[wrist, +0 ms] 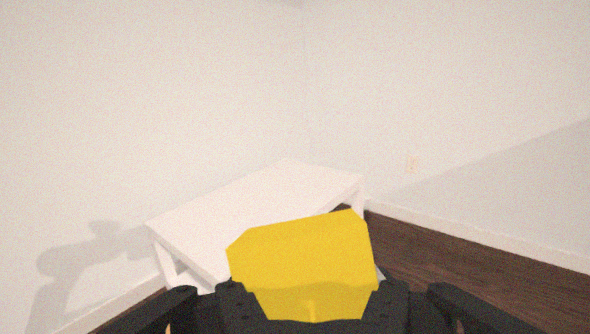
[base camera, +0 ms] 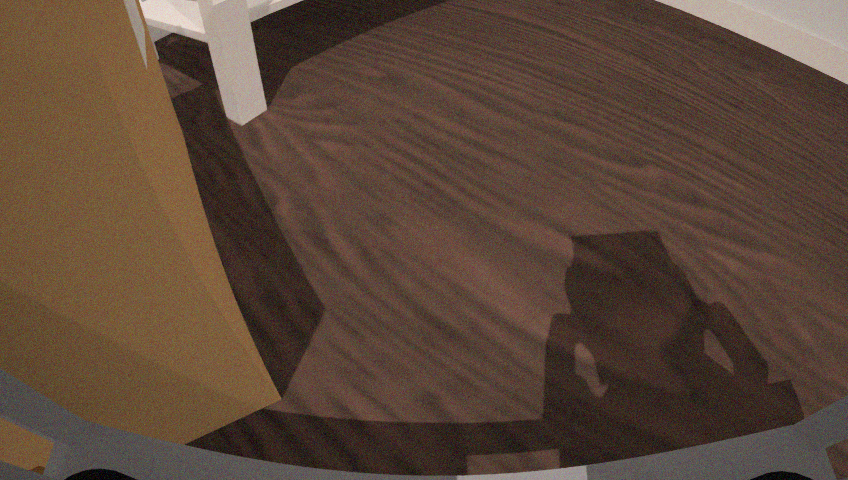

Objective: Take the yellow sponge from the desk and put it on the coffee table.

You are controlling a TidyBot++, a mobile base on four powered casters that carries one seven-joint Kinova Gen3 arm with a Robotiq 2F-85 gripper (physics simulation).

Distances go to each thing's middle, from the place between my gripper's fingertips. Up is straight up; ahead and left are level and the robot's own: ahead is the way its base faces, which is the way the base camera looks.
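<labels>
Yellow sponge (wrist: pixel 321 267): my hand 2 cm past it, 1 cm above. Cardboard box (base camera: pixel 124 316): a good way ahead of my hand, far to the left of it, far below.
</labels>
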